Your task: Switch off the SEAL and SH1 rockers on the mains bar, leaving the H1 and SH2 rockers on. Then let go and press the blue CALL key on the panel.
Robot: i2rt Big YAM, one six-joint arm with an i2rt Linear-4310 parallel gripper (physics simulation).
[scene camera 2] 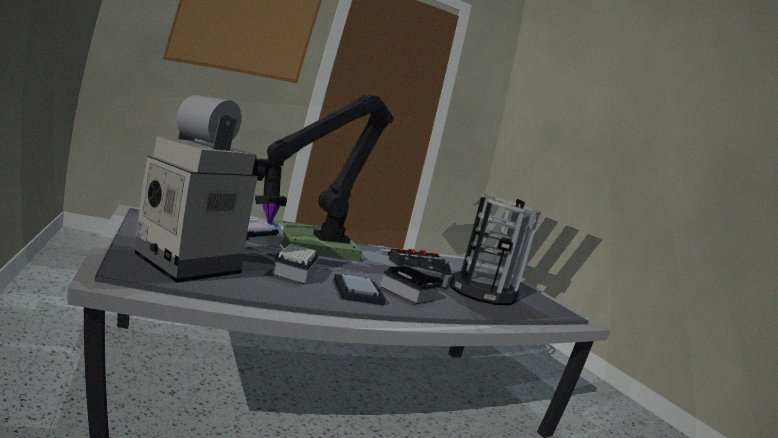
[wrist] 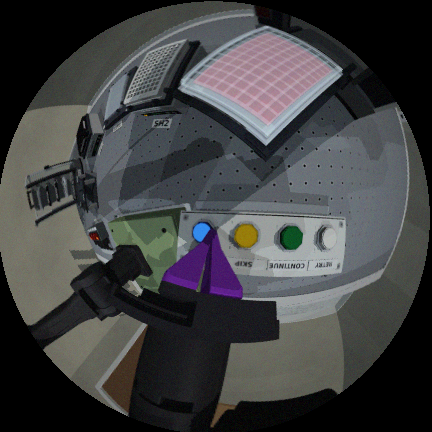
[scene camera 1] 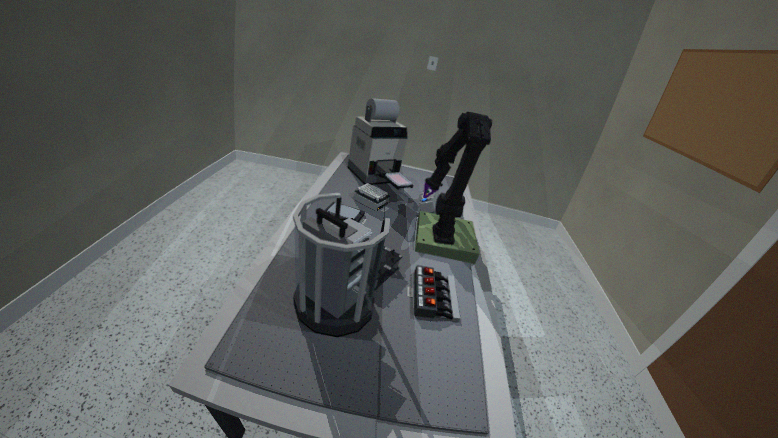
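Seen in the pictures: gripper, fingertip midpoint: (wrist: pixel 211 232) (scene camera 1: pixel 424 197); arm's base, origin of the base link: (scene camera 2: pixel 331 238) (wrist: pixel 133 258) (scene camera 1: pixel 442 235).
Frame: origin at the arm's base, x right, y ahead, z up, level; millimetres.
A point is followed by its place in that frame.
My gripper (scene camera 1: pixel 424 196) @[x 267, y 76, z 30 mm] (scene camera 2: pixel 270 222) @[x 267, y 76, z 30 mm] (wrist: pixel 211 232) @[x 267, y 76, z 30 mm] is shut and empty, purple fingertips pointing down at the panel (wrist: pixel 268 224) @[x 328, y 70, z 15 mm]. In the wrist view the tips overlap the right edge of the blue CALL key (wrist: pixel 201 232) @[x 253, y 75, z 27 mm]; whether they touch it or press it down I cannot tell. The yellow SKIP, green CONTINUE and white RETRY keys stand in line beside it. The mains bar (scene camera 1: pixel 425 312) (scene camera 2: pixel 420 261) lies beyond the arm's base. Its two end rockers glow orange and its two middle rockers are darker red; their labels are too small to read.
The tray with the pink plate (scene camera 1: pixel 399 179) @[x 353, y 210, z 63 mm] (wrist: pixel 265 75) sticks out of the printer-topped machine (scene camera 1: pixel 370 146) @[x 430, y 389, z 186 mm] (scene camera 2: pixel 220 223) @[x 514, y 444, z 107 mm] near the gripper. The green arm base (scene camera 1: pixel 467 235) @[x 31, y -120, z 3 mm] (scene camera 2: pixel 304 239) @[x 124, y 54, z -4 mm] (wrist: pixel 145 240) @[x 98, y 53, z -3 mm] adjoins the panel. A round rack (scene camera 1: pixel 318 282) @[x -555, y 413, z 166 mm] (scene camera 2: pixel 461 282) @[x -319, y 393, z -3 mm] stands across from the mains bar.
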